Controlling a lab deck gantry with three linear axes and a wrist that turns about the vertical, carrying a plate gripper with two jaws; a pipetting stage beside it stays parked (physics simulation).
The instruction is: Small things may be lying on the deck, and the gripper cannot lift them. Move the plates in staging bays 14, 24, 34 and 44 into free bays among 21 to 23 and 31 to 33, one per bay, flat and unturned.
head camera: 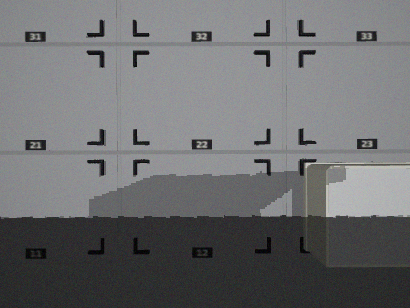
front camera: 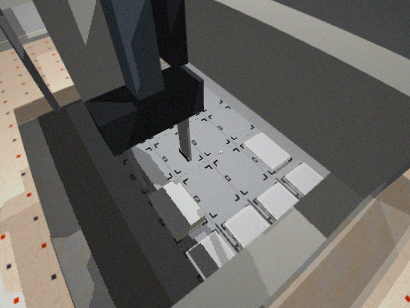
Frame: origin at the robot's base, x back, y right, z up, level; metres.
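Seen in the pictures: gripper, fingertip midpoint: [front camera: 164,167].
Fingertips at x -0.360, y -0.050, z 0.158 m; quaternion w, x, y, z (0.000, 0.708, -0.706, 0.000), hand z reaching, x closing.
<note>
A point is followed by its place in that frame.
Four white plates stand flat in the staging row at the front right in the front view: plate 14 [front camera: 214,254] {x -0.536, y -0.048, z 0.029 m}, partly in shadow, plate 24 [front camera: 246,226] {x -0.531, y -0.147, z 0.029 m}, plate 34 [front camera: 277,200] {x -0.530, y -0.255, z 0.029 m} and plate 44 [front camera: 303,179] {x -0.531, y -0.358, z 0.029 m}. My gripper [front camera: 165,169] {x -0.360, y -0.050, z 0.158 m} hangs over the deck, away from these plates, open with no plate under its body. One jaw shows plainly near the right end of the body; the other is hard to make out in the dark area. Labels for bay 21 [head camera: 35,145] {x -0.064, y -0.104, z 0.000 m}, bay 22 [head camera: 201,144] {x -0.228, y -0.104, z 0.000 m}, bay 23 [head camera: 367,144] {x -0.392, y -0.103, z 0.000 m}, bay 31 [head camera: 35,36] {x -0.064, y -0.211, z 0.000 m}, bay 32 [head camera: 201,36] {x -0.228, y -0.211, z 0.000 m} and bay 33 [head camera: 366,36] {x -0.392, y -0.211, z 0.000 m} show in the head view.
A tall pale block [front camera: 177,210] {x -0.406, y -0.038, z 0.042 m} [head camera: 367,192] {x -0.363, y -0.063, z 0.042 m} stands in the bay in front of bay 23. Another white plate [front camera: 267,151] {x -0.399, y -0.360, z 0.014 m} lies beside the staging row, near plate 44. A tiny pale object [front camera: 221,152] {x -0.312, y -0.253, z 0.003 m} lies on the deck. Low walls edge the deck.
</note>
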